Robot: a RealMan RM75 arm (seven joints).
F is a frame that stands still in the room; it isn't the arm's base.
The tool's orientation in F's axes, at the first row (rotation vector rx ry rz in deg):
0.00, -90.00, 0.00
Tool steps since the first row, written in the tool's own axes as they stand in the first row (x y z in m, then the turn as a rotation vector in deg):
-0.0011, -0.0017, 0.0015, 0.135, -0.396, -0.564
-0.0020, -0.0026, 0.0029, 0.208, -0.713, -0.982
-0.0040, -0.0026, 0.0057, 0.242, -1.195, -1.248
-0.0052, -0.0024, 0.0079, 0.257, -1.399, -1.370
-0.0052, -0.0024, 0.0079, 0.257, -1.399, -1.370
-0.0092, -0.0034, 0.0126, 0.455, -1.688, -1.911
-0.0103, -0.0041, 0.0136, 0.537, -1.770, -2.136
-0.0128, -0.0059, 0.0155, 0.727, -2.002, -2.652
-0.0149, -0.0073, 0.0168, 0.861, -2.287, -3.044
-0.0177, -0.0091, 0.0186, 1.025, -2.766, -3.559
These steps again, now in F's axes. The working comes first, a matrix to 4 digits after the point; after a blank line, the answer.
The tool's axes in the first row as the columns of a matrix, in F's axes (used below as rounded here):
0.0000, 0.0000, -1.0000
0.0000, 1.0000, 0.0000
1.0000, 0.0000, 0.0000

-0.0015, -0.0017, -0.0011, 0.564, -0.396, 0.135
-0.0029, -0.0026, -0.0020, 0.982, -0.713, 0.208
-0.0057, -0.0026, -0.0040, 1.248, -1.195, 0.242
-0.0079, -0.0024, -0.0052, 1.370, -1.399, 0.257
-0.0079, -0.0024, -0.0052, 1.370, -1.399, 0.257
-0.0126, -0.0034, -0.0092, 1.911, -1.688, 0.455
-0.0136, -0.0041, -0.0103, 2.136, -1.770, 0.537
-0.0155, -0.0059, -0.0128, 2.652, -2.002, 0.727
-0.0168, -0.0073, -0.0149, 3.044, -2.287, 0.861
-0.0186, -0.0091, -0.0177, 3.559, -2.766, 1.025

